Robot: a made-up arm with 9 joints.
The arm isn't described. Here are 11 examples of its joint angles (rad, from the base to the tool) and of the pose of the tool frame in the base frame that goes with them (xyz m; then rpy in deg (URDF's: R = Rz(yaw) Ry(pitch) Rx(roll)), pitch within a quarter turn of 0, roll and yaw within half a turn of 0).
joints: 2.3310 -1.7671 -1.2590 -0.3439 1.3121 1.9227 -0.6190 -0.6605 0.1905
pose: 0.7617 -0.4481 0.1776 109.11 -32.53 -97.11
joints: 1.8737 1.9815 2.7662 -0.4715 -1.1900 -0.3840 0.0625 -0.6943 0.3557
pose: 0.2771 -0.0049 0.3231 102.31 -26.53 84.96
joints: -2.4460 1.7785 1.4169 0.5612 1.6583 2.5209 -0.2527 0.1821 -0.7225
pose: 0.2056 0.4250 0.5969 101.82 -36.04 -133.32
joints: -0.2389 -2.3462 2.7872 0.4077 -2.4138 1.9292 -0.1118 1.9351 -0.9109
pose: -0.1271 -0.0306 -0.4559 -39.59 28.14 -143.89
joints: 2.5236 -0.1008 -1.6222 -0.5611 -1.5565 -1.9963 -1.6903 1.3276 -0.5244
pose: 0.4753 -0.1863 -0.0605 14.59 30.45 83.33
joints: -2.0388 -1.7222 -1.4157 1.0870 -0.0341 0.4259 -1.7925 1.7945 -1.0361
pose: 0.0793 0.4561 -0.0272 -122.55 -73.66 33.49
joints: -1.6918 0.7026 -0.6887 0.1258 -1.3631 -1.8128 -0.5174 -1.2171 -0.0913
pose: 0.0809 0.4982 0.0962 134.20 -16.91 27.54
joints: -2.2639 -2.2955 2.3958 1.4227 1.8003 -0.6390 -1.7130 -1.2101 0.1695
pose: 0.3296 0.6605 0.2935 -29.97 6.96 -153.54
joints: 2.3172 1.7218 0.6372 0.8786 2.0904 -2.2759 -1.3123 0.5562 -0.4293
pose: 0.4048 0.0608 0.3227 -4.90 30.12 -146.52
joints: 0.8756 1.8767 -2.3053 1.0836 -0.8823 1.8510 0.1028 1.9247 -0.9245
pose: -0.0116 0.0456 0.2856 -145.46 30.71 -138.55
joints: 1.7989 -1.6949 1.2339 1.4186 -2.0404 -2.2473 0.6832 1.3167 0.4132
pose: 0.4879 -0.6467 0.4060 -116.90 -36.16 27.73
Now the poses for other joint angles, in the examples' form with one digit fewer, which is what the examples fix.
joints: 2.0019 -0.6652 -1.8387 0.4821 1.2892 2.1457 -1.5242 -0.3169 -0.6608
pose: 0.567 0.003 -0.029 130.3 59.0 -58.3
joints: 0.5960 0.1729 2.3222 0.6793 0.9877 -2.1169 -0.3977 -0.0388 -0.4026
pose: 0.179 -0.097 -0.291 -21.2 29.8 87.2
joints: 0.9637 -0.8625 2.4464 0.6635 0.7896 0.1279 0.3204 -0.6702 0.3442
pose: 0.253 -0.322 -0.570 19.2 30.8 -104.4
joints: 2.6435 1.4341 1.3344 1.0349 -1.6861 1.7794 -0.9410 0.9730 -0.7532
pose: 0.255 0.272 0.338 85.8 38.1 85.5
